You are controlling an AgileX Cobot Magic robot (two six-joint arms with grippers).
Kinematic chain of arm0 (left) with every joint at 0, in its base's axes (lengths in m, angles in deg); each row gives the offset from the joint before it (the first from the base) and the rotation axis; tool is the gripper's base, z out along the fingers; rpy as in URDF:
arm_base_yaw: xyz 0 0 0.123 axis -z
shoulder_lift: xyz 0 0 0 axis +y
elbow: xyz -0.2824 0 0.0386 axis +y
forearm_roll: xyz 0.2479 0 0.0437 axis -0.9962 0 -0.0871
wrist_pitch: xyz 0 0 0 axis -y
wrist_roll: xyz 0.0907 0 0.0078 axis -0.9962 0 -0.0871
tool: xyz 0 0 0 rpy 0 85 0
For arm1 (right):
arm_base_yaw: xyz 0 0 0.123 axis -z
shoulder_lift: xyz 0 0 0 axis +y
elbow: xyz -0.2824 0 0.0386 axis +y
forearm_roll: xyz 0.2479 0 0.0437 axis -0.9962 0 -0.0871
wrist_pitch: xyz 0 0 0 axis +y
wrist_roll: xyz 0.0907 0 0.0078 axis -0.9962 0 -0.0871
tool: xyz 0 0 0 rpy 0 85 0
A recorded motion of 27 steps. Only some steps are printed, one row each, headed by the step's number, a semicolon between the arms.
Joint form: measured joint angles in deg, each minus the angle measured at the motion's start. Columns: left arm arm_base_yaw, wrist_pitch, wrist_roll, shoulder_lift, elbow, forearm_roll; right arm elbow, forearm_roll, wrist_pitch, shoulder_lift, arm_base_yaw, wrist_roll.
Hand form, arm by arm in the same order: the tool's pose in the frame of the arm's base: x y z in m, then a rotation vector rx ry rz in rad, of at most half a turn. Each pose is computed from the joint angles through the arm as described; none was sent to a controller.
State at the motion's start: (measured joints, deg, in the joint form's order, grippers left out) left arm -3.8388 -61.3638 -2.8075 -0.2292 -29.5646 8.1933; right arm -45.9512 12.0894 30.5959 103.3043 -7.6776 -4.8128
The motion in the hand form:
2: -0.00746 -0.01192 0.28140 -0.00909 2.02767 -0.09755; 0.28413 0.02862 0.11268 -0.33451 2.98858 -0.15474
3: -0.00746 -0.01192 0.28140 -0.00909 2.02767 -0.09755; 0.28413 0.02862 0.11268 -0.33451 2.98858 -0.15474
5: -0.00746 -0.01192 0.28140 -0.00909 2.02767 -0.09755; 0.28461 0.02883 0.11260 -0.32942 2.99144 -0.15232
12: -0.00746 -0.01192 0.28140 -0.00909 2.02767 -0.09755; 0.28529 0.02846 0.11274 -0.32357 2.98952 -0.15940
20: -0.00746 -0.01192 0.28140 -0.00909 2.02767 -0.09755; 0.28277 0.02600 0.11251 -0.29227 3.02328 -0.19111
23: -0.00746 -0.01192 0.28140 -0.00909 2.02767 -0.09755; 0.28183 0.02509 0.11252 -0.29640 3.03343 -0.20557
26: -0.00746 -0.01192 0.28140 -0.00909 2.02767 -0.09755; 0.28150 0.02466 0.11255 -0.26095 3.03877 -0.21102
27: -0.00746 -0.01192 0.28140 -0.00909 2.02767 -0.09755; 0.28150 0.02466 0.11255 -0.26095 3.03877 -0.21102
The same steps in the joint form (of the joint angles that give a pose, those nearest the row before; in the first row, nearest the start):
2: 0.00 0.00 0.00 0.00 0.00 0.00; -0.11 -0.17 0.00 0.34 0.00 0.00
3: 0.00 0.00 0.00 0.00 0.00 0.00; -0.11 -0.17 0.00 0.34 0.00 0.00
5: 0.00 0.00 0.00 0.00 0.00 0.00; -0.29 -0.40 0.17 0.46 0.00 0.00
12: 0.00 0.00 0.00 0.00 0.00 0.00; -0.40 0.17 0.17 0.52 0.00 -0.69
20: 0.00 0.00 0.00 0.00 0.00 0.00; -0.46 1.60 2.29 0.57 0.06 -2.98
23: 0.00 0.00 0.00 0.00 0.00 0.00; -0.46 2.23 3.04 0.57 0.06 -3.32
26: 0.00 0.00 0.00 0.00 0.00 0.00; -0.46 2.58 3.32 0.57 0.06 -4.93
27: 0.00 0.00 0.00 0.00 0.00 0.00; -0.46 2.58 3.32 0.57 0.06 -4.93

